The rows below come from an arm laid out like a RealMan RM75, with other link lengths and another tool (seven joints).
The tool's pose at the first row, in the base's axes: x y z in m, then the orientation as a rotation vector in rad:
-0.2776, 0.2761, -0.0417, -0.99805, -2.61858, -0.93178
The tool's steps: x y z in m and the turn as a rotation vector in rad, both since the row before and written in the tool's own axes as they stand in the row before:
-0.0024, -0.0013, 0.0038, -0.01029, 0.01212, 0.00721
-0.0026, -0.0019, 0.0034, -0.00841, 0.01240, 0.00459
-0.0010, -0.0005, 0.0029, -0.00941, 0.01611, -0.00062
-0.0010, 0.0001, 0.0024, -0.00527, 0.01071, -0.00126
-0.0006, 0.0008, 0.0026, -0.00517, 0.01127, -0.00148
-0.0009, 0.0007, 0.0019, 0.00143, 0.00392, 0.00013
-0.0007, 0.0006, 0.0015, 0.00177, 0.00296, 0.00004
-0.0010, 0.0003, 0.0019, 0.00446, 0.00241, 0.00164
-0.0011, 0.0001, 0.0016, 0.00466, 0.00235, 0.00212
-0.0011, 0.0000, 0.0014, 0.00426, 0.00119, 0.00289
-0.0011, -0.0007, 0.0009, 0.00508, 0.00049, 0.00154
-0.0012, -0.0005, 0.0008, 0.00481, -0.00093, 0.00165
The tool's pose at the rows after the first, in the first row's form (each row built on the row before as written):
-0.2765, 0.2764, -0.0462, -1.00046, -2.60117, -0.94763
-0.2757, 0.2761, -0.0508, -0.99898, -2.58582, -0.96140
-0.2752, 0.2772, -0.0537, -0.98875, -2.57103, -0.97862
-0.2743, 0.2783, -0.0559, -0.98069, -2.56201, -0.98883
-0.2732, 0.2802, -0.0577, -0.97193, -2.55268, -0.99902
-0.2720, 0.2814, -0.0591, -0.96880, -2.54978, -0.99795
-0.2710, 0.2824, -0.0602, -0.96619, -2.54781, -0.99621
-0.2700, 0.2833, -0.0619, -0.96515, -2.54580, -0.99023
-0.2691, 0.2839, -0.0635, -0.96466, -2.54352, -0.98384
-0.2683, 0.2843, -0.0650, -0.96603, -2.54152, -0.97752
-0.2679, 0.2840, -0.0665, -0.96609, -2.54126, -0.97029
-0.2673, 0.2837, -0.0679, -0.96738, -2.54199, -0.96305

